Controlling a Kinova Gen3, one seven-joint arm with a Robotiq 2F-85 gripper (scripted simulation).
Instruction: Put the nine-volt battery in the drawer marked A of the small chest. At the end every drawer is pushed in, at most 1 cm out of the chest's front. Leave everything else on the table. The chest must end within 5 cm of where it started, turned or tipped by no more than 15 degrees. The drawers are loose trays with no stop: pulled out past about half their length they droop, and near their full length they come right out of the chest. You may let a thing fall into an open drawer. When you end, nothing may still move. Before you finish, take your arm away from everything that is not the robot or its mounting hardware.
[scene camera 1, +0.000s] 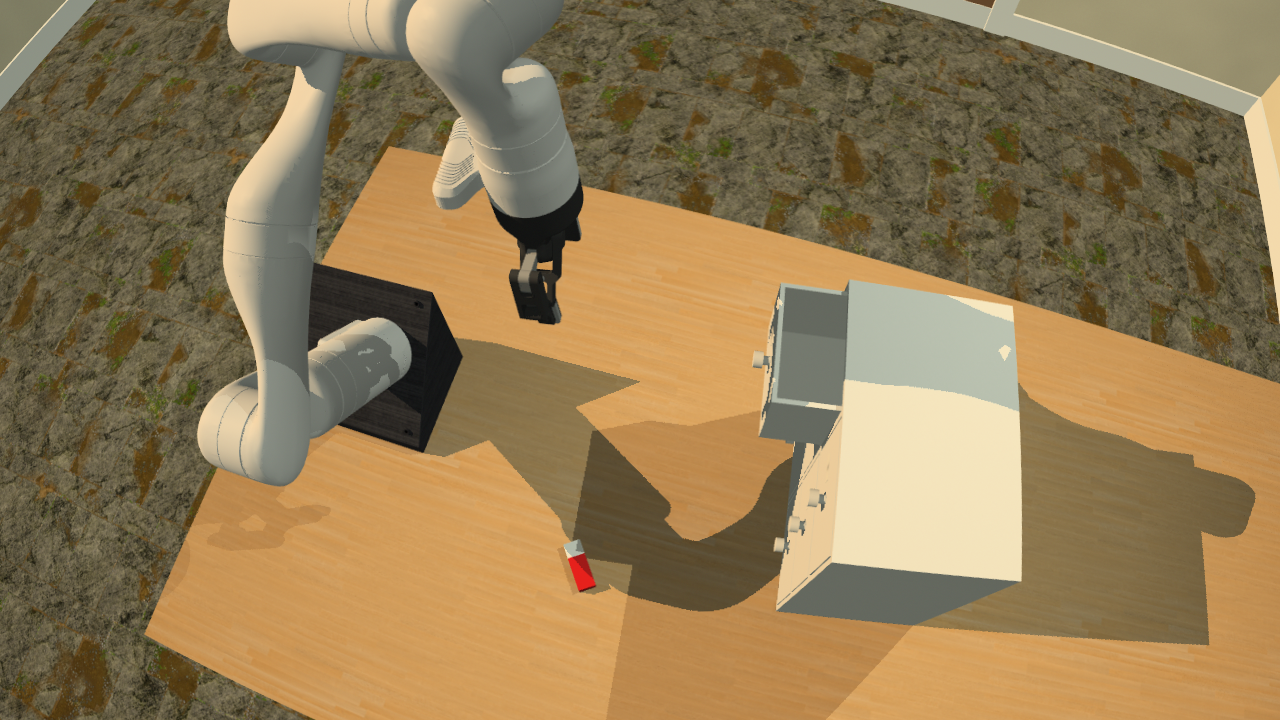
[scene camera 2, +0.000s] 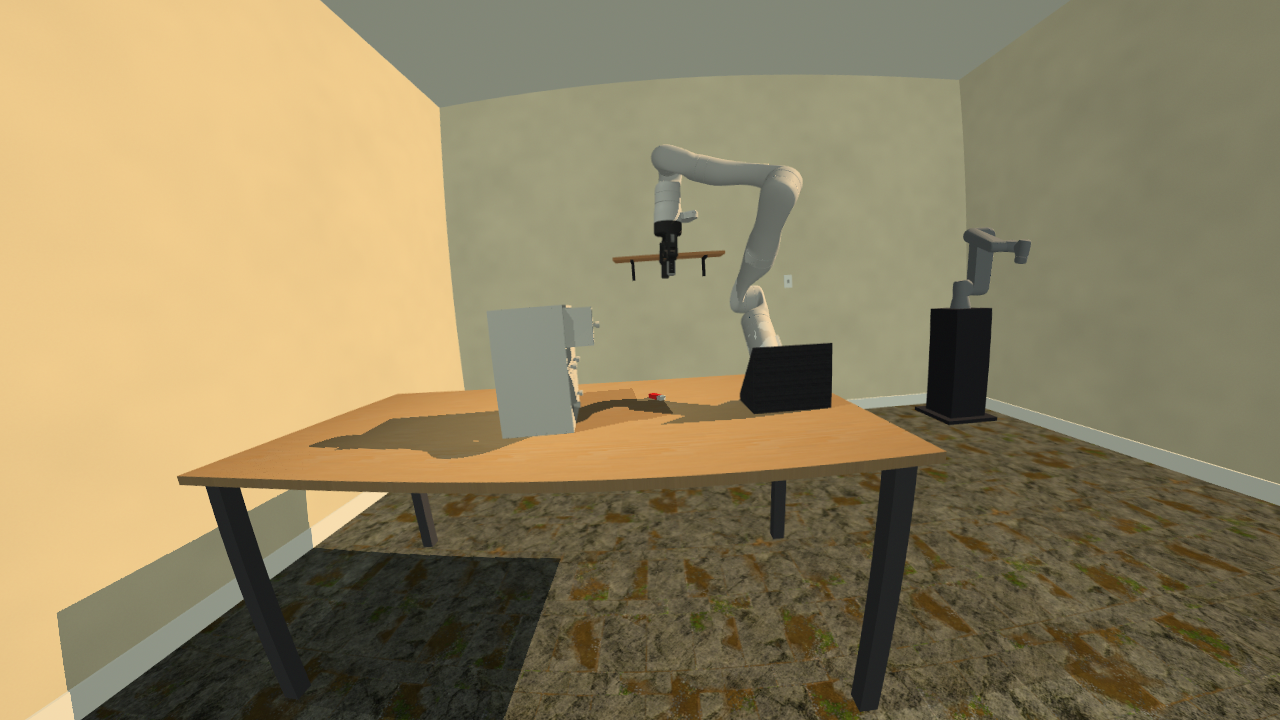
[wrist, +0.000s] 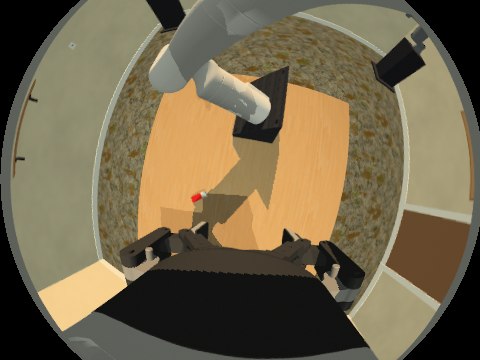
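Note:
You can see the gripper (scene camera 1: 560, 277) here, and the gripper also shows in scene camera 2 (scene camera 2: 668, 277) and in the wrist view (wrist: 245, 234). There's a cream chest (scene camera 1: 928, 516) too, and the cream chest can also be seen in scene camera 2 (scene camera 2: 528, 349).

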